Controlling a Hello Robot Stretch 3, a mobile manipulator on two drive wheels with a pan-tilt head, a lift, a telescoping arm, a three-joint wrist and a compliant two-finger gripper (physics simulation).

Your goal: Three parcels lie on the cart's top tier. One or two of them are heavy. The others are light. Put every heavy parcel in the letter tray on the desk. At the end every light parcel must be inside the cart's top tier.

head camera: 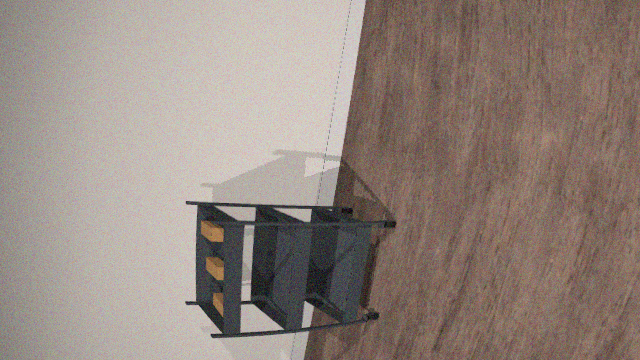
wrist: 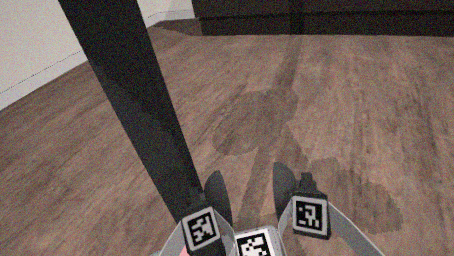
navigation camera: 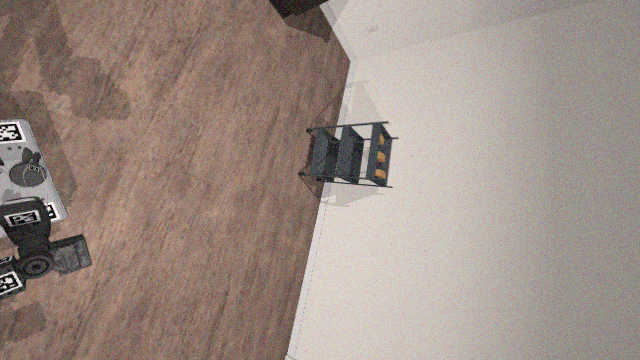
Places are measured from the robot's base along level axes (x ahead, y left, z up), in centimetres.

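Pixels of known places: gripper, fingertip midpoint: (wrist: 249, 185) (navigation camera: 10, 149); robot's base, origin of the base link: (navigation camera: 28, 172).
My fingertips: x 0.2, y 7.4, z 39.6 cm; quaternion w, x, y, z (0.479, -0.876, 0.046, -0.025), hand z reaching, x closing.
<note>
Ahead of a thing's pixels: the offset from my fingertips to its top centre.
The dark grey three-tier cart (head camera: 233, 280) (navigation camera: 373, 165) stands against the wall and appears turned on its side in the head and navigation views. Three orange-brown parcels lie in a row, spaced apart, in its top tier: one parcel @(dz +31.9, dx +170.9, dy -49.5 cm) (head camera: 212, 231) (navigation camera: 380, 174), a middle parcel @(dz +31.9, dx +169.8, dy -34.4 cm) (head camera: 215, 268) (navigation camera: 381, 157) and another parcel @(dz +31.9, dx +168.1, dy -19.0 cm) (head camera: 218, 304) (navigation camera: 381, 139). They look alike; their weight cannot be told by sight. My gripper (wrist: 249, 185) is open and empty above the floor, away from the cart. The desk and the letter tray do not show in these views.
A dark piece of furniture (navigation camera: 299, 6) (wrist: 325, 21) stands by the wall. A thick dark post (wrist: 130, 100) rises beside my gripper in the wrist view. Part of my wrist (navigation camera: 35, 265) and my base (navigation camera: 42, 150) show at the left of the navigation view.
</note>
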